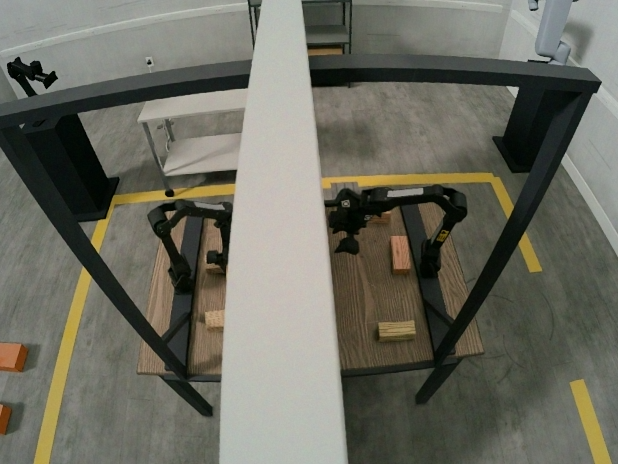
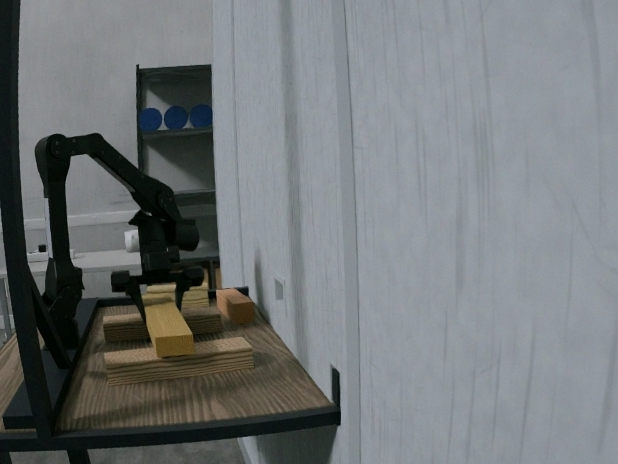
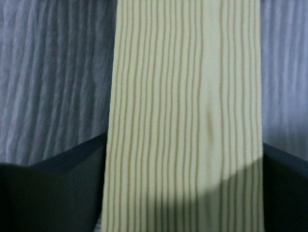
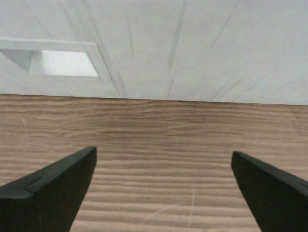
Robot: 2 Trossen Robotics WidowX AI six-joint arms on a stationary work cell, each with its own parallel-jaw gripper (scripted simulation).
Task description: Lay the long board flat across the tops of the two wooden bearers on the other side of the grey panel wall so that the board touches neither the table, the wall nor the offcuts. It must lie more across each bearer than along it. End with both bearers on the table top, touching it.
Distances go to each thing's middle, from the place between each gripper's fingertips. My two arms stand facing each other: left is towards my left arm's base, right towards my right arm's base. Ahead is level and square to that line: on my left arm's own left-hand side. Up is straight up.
Labels:
I see the long yellow board (image 2: pixel 171 336) 6 cm behind my left hand and 2 cm below it.
The long yellow board is 90 mm behind my right hand (image 1: pixel 334 242), 370 mm to the left of it and 110 mm below it.

